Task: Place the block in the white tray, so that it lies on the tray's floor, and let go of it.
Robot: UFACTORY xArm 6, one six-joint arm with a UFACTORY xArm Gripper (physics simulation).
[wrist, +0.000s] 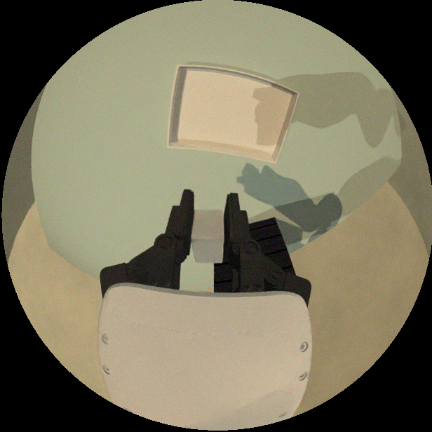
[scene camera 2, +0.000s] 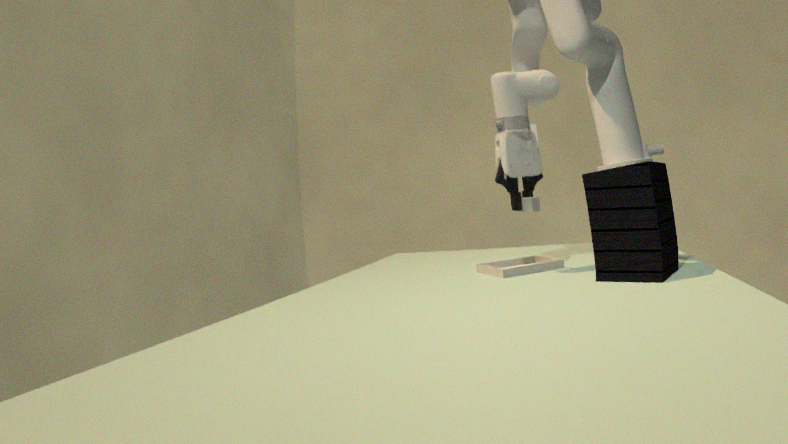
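Pixels of known places: gripper, fingertip midpoint: (scene camera 2: 523, 209); arm's base, origin of the base link: (scene camera 2: 625, 168).
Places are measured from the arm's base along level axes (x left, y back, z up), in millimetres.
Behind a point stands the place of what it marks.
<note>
A small light grey block (scene camera 2: 531, 204) @[x -99, y -199, z -63 mm] (wrist: 208, 230) is held between the black fingers. My gripper (scene camera 2: 522, 203) @[x -144, y -214, z -75 mm] (wrist: 209, 204) is shut on it, pointing down and high above the table. The white tray (scene camera 2: 502, 272) @[x -116, y -269, z -205 mm] (wrist: 172, 112) is a shallow rectangular box with low walls. In the scene view it lies on the table below the gripper; in the wrist view it lies beyond the fingertips, above the image centre. No object shows on its floor, and a shadow falls over its right part. The block is apart from the tray.
The black ribbed base block (scene camera 2: 625, 231) @[x 70, y -33, z -121 mm] (wrist: 272, 245) under the arm stands to the right of the tray. The pale green table (scene camera 2: 386, 341) @[x 341, y -452, z -218 mm] (wrist: 110, 150) carries shadows of the arm beside the tray. Walls stand behind and to the left.
</note>
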